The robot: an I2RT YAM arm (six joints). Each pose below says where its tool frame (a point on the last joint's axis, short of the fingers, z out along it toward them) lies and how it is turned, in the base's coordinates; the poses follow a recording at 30 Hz.
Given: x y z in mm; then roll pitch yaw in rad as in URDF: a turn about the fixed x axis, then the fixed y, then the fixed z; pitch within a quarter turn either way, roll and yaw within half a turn.
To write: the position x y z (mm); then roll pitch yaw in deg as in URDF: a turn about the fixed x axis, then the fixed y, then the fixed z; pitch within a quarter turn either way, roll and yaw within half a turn. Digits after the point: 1 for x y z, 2 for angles.
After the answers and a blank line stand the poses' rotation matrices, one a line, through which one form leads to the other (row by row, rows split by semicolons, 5 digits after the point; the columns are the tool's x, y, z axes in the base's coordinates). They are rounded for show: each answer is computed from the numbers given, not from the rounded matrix.
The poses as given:
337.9 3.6 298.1 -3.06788 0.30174 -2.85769
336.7 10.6 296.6 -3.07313 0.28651 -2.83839
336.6 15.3 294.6 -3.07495 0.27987 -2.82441
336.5 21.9 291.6 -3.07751 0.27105 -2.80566
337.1 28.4 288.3 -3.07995 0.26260 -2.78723
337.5 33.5 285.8 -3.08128 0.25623 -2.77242
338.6 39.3 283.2 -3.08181 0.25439 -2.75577
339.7 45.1 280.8 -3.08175 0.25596 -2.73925
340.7 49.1 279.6 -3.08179 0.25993 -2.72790
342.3 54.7 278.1 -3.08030 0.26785 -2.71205
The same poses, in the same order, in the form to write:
337.9 3.6 298.1 -175.78 17.29 -163.73
336.7 10.6 296.6 -176.08 16.42 -162.63
336.6 15.3 294.6 -176.18 16.04 -161.83
336.5 21.9 291.6 -176.33 15.53 -160.75
337.1 28.4 288.3 -176.47 15.05 -159.70
337.5 33.5 285.8 -176.54 14.68 -158.85
338.6 39.3 283.2 -176.57 14.58 -157.89
339.7 45.1 280.8 -176.57 14.67 -156.95
340.7 49.1 279.6 -176.57 14.89 -156.30
342.3 54.7 278.1 -176.49 15.35 -155.39

-0.91660 -0.25833 0.30514; -0.26745 0.96349 0.01232; -0.29718 -0.07032 -0.95223
-0.91548 -0.27943 0.28951; -0.28641 0.95792 0.01889; -0.28261 -0.06562 -0.95699
-0.91315 -0.29372 0.28264; -0.29976 0.95375 0.02269; -0.27623 -0.06400 -0.95896
-0.90963 -0.31279 0.27337; -0.31761 0.94782 0.02762; -0.26774 -0.06170 -0.96151
-0.90572 -0.33134 0.26438; -0.33510 0.94164 0.03213; -0.25959 -0.05949 -0.96388
-0.90218 -0.34594 0.25768; -0.34906 0.93644 0.03507; -0.25344 -0.05831 -0.96559
-0.89667 -0.36172 0.25522; -0.36421 0.93049 0.03918; -0.25166 -0.05782 -0.96609
-0.89017 -0.37694 0.25596; -0.37882 0.92443 0.04393; -0.25317 -0.05786 -0.96569
-0.88488 -0.38721 0.25894; -0.38849 0.92018 0.04841; -0.25701 -0.05776 -0.96468
-0.87674 -0.40093 0.26567; -0.40161 0.91420 0.05432; -0.26466 -0.05907 -0.96253

